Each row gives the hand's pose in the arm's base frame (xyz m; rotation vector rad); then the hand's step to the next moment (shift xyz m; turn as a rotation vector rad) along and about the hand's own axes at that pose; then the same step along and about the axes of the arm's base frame.
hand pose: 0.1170 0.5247 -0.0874 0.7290 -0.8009 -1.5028
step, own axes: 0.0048 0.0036 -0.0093 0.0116 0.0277 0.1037
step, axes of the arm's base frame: 0.0093 -0.0056 -0.0022 -0.0707 -0.0054 0.0814
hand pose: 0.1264 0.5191 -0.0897 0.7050 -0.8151 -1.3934
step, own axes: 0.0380 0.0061 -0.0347 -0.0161 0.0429 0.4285
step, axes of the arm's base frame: 0.0323 -0.0390 -0.0112 -0.3322 0.0370 0.2720
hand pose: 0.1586 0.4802 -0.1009 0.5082 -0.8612 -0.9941
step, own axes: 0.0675 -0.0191 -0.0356 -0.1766 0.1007 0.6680
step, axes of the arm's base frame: 0.0375 -0.0687 -0.0080 -0.5414 0.2072 0.3893
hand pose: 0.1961 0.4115 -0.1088 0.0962 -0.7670 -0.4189
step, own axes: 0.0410 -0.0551 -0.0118 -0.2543 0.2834 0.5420
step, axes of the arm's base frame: 0.0162 -0.0676 0.0053 -0.4435 0.3969 0.2907
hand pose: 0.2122 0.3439 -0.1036 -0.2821 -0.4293 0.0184
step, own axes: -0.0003 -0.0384 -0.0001 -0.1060 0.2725 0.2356
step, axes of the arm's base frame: -0.0018 -0.0369 0.0103 -0.1824 0.3164 0.0874
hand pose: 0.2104 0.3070 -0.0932 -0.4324 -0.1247 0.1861
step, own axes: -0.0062 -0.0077 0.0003 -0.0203 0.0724 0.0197
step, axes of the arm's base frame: -0.0049 -0.0080 0.0031 -0.0340 0.0683 -0.0148
